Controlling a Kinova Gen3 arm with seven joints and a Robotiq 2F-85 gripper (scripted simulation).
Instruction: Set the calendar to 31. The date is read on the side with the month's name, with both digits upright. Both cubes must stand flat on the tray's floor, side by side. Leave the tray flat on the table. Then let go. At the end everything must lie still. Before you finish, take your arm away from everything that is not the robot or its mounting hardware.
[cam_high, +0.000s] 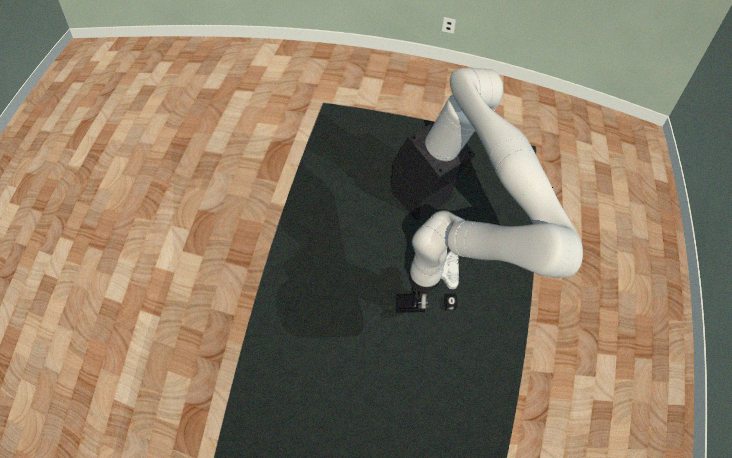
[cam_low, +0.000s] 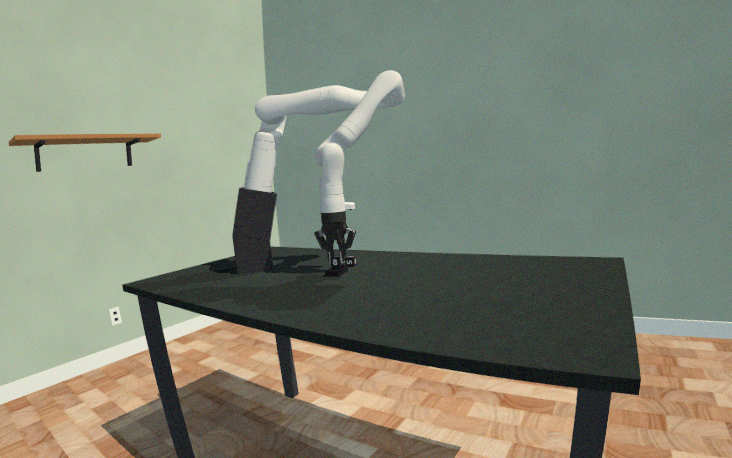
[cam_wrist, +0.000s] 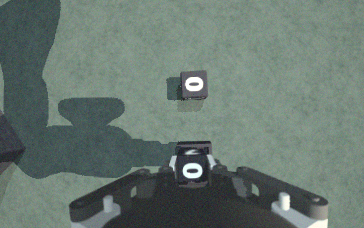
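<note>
My gripper is now 4 cm above the black calendar tray, 2 cm to the left of it and 1 cm short of it.
</note>
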